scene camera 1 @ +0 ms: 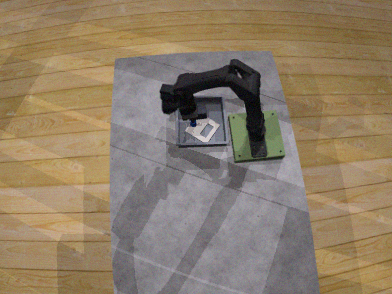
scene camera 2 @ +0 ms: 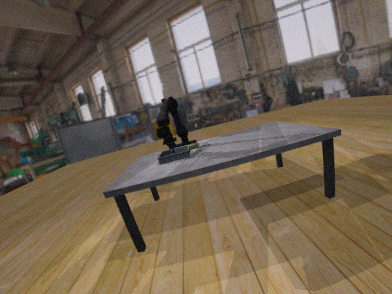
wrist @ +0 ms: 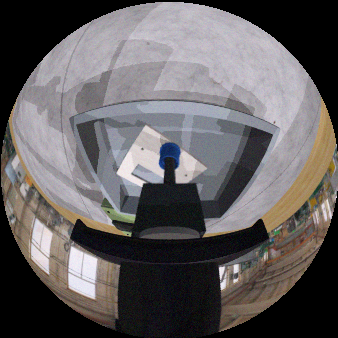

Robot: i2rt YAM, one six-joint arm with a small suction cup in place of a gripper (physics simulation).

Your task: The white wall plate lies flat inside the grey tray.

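Observation:
The white wall plate [scene camera 1: 196, 132] [wrist: 141, 153], with a rectangular opening, lies inside the grey tray [scene camera 1: 202, 143] [scene camera 2: 172, 157] [wrist: 176, 106], turned at an angle to the walls. It looks flat on the tray floor. My blue suction cup [scene camera 1: 193, 123] [wrist: 169, 154] stands over the plate's left part, at or just above its surface; I cannot tell whether it still touches. In the second scene view the tray wall hides the plate.
The arm stands on a green base plate [scene camera 1: 240, 140] [wrist: 108, 208] just right of the tray. Both rest on a grey table [scene camera 1: 195, 219] [scene camera 2: 253, 143] over a wooden floor. The tray walls rise around the cup.

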